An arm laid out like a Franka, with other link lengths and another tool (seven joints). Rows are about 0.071 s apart.
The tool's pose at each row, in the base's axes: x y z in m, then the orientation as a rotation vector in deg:
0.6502 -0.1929 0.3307 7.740 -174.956 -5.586
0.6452 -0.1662 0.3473 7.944 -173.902 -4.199
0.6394 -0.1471 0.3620 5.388 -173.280 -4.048
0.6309 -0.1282 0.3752 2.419 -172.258 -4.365
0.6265 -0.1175 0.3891 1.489 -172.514 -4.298
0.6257 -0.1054 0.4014 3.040 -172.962 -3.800
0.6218 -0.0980 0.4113 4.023 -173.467 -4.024
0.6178 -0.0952 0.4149 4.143 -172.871 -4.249
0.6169 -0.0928 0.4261 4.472 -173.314 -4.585
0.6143 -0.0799 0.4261 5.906 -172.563 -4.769
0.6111 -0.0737 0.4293 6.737 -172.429 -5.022
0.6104 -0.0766 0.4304 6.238 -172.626 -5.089
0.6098 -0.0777 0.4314 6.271 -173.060 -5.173
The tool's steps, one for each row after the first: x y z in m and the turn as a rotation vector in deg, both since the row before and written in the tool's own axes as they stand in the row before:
0.0039 0.0281 -0.0145 0.846 1.124 -0.093
0.0054 0.0203 -0.0132 -0.029 0.683 1.685
0.0087 0.0200 -0.0113 -0.371 1.025 1.956
0.0059 0.0115 -0.0126 0.011 -0.259 0.614
0.0021 0.0127 -0.0115 0.406 -0.428 -1.010
0.0048 0.0080 -0.0090 -0.092 -0.517 -0.661
0.0042 0.0031 -0.0030 -0.166 0.586 -0.084
0.0021 0.0030 -0.0109 -0.190 -0.459 -0.234
0.0019 0.0130 0.0009 -0.098 0.726 -0.949
0.0031 0.0066 -0.0024 -0.138 0.107 -0.560
0.0011 -0.0028 -0.0012 -0.055 -0.192 0.326
0.0008 -0.0010 -0.0010 -0.030 -0.438 -0.027

